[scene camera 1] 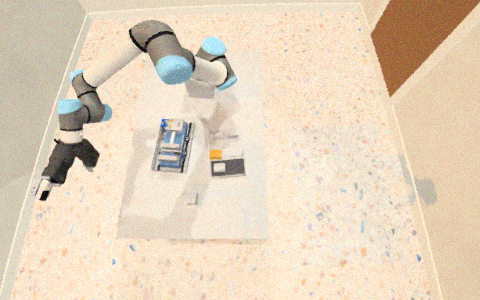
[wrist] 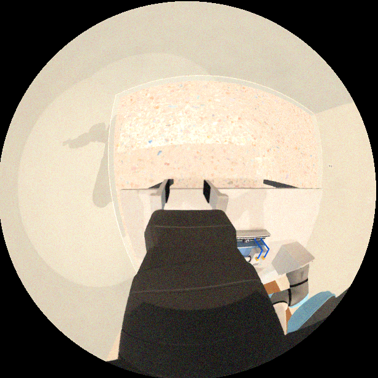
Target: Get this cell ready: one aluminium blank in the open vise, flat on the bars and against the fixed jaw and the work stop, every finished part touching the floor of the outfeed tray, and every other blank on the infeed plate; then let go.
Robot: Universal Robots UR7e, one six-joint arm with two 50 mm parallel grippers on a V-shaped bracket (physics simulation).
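Places are measured from the arm's base along level axes (x ahead, y left, z up), in metres.
Pixels of known places: hand, tool point: [scene camera 1: 92,164].
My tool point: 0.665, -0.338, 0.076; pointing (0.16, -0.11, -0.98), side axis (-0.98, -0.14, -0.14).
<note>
For each thing: its top centre in the pictures, then the offset to it from my tool point, as dx, dy, dz.
- grey vise, top centre: [scene camera 1: 169,139] -0.232, +0.272, -0.134
- pale grey block, top centre: [scene camera 1: 218,166] -0.148, +0.551, -0.192
- orange block, top centre: [scene camera 1: 215,153] -0.216, +0.516, -0.189
- small grey upright piece, top centre: [scene camera 1: 191,197] +0.037, +0.449, -0.197
My gripper [scene camera 1: 40,191] [wrist: 187,192] is open and empty, held out beyond the table's left edge in the scene view, far from the vise. The blue and grey vise [scene camera 1: 171,147] stands left of the table's middle; in the wrist view, part of the vise [wrist: 247,248] shows beside the dark gripper body. Whether a blank lies between its jaws is too small to tell. A dark-floored tray [scene camera 1: 235,168] lies right of the vise, with a pale grey block [scene camera 1: 219,167] in its left part. Small pale shapes [scene camera 1: 226,135] behind it are too blurred to identify as blanks or plate.
An orange block [scene camera 1: 215,154] stands at the back left of the dark tray. A small grey upright piece [scene camera 1: 195,199] stands nearer the table's front. The second gripper [scene camera 1: 91,169] hangs beside the first on the bracket. The arm's base stands at the table's back.
</note>
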